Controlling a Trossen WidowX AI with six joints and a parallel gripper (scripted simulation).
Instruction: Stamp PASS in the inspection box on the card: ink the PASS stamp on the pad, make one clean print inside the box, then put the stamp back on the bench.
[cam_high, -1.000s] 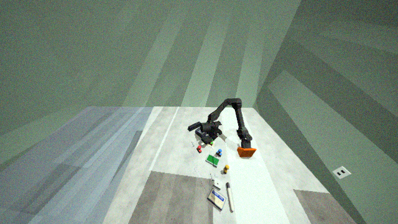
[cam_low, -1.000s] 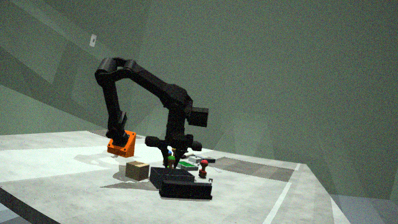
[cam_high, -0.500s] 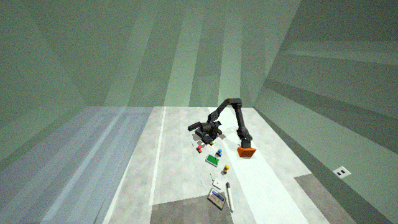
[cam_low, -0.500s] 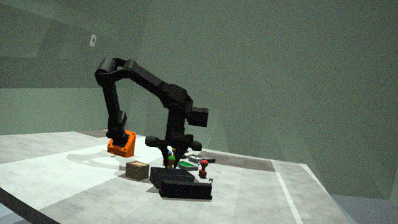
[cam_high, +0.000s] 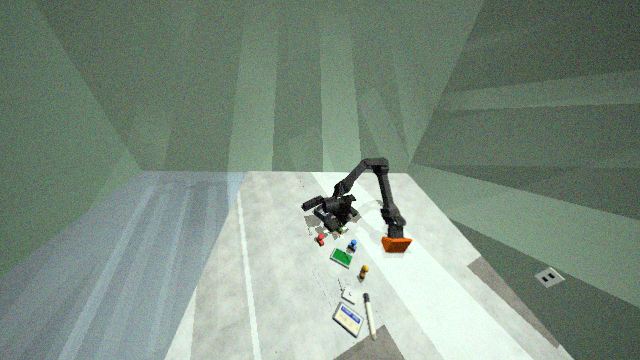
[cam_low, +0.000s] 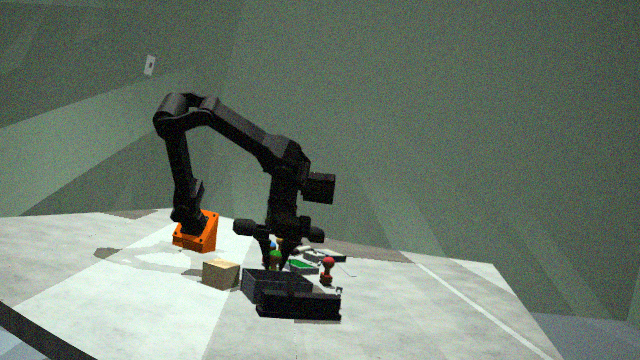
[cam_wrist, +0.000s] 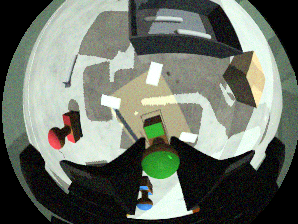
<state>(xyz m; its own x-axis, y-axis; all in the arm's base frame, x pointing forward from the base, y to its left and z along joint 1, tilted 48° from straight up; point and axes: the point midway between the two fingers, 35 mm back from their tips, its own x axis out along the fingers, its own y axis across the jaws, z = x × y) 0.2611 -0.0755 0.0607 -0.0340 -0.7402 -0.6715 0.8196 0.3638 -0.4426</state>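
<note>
My gripper tip is now 2 cm above the card, 1 cm to the left of it and 1 cm short of it. From my gripper tip the other things lie so: green-knobbed stamp right at my gripper tip; blue-knobbed stamp 10 cm to the left, 5 cm behind; red-knobbed stamp 10 cm ahead, 6 cm to the left.
</note>
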